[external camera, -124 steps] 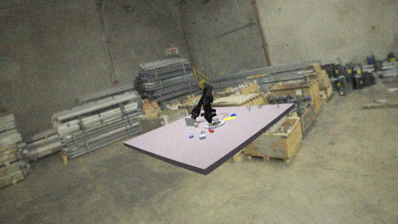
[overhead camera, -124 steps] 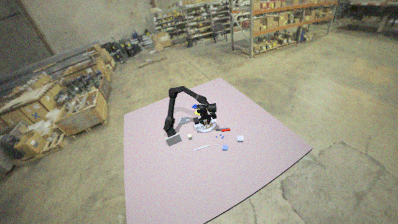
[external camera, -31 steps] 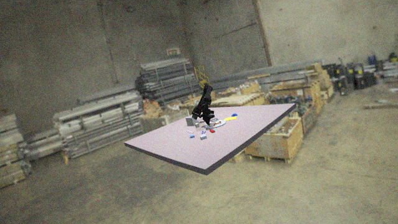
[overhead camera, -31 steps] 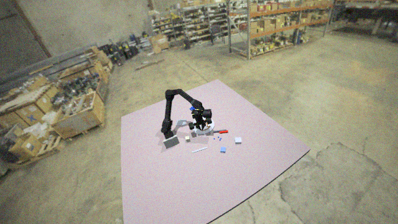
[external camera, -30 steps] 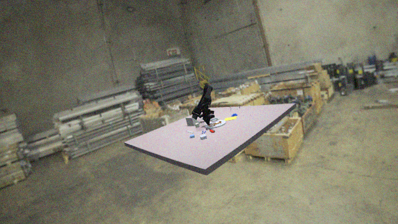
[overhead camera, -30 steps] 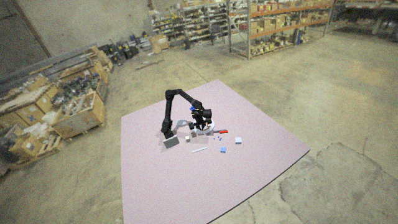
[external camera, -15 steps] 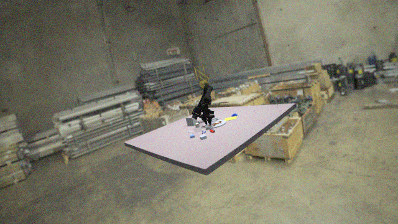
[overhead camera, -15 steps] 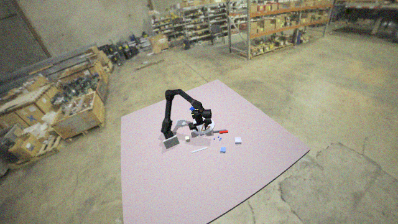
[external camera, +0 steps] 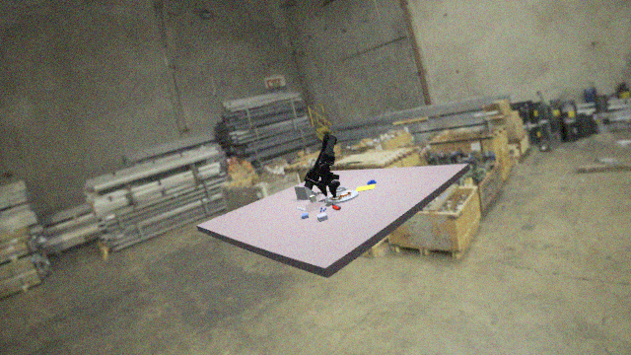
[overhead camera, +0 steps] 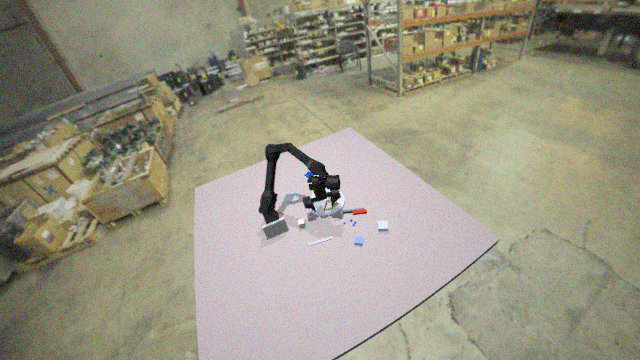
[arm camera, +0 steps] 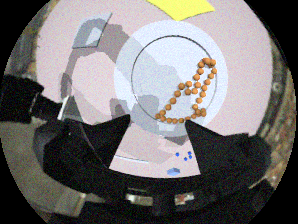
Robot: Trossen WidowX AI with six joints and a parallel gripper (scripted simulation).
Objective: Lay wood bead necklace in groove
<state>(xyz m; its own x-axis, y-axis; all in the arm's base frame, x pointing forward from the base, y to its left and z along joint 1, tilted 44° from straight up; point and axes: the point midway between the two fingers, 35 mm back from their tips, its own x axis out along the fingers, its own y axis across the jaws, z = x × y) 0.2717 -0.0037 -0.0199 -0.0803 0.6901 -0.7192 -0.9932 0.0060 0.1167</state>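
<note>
The cream cube is 14 cm behind my gripper tip and 4 cm to the right of it. Also, from my gripper tip: white stick: 8 cm behind, 17 cm to the right, 2 cm below; then red-handled tool: 15 cm ahead, 8 cm to the right, 2 cm below; then grey plate: 14 cm behind, 19 cm to the left, 2 cm below.
</note>
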